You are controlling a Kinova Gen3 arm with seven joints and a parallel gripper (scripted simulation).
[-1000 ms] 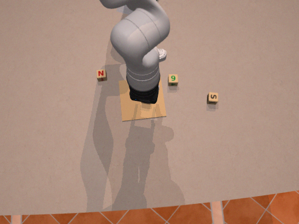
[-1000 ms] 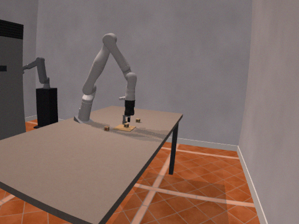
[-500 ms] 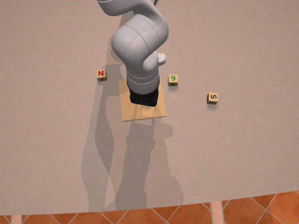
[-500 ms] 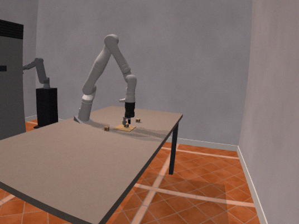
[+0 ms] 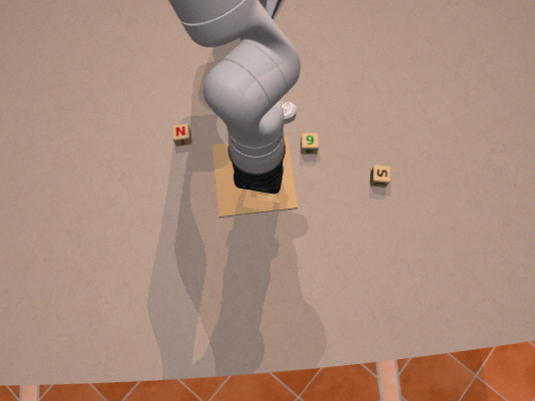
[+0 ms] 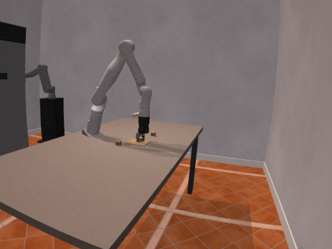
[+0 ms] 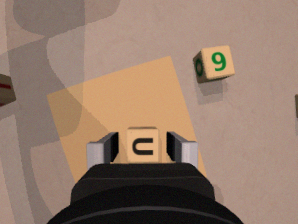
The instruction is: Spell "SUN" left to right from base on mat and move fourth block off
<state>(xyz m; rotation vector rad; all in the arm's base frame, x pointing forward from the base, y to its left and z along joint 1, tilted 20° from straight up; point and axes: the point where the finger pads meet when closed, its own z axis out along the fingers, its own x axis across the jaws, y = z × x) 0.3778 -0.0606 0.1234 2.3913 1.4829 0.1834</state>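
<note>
Now: the U block right at my hand. From my hand the other things lie so: mat 2 cm below, 1 cm to the right, 1 cm behind; N block 12 cm to the right, 12 cm behind, 1 cm below; green 9 block 10 cm to the left, 4 cm behind, 1 cm below.
</note>
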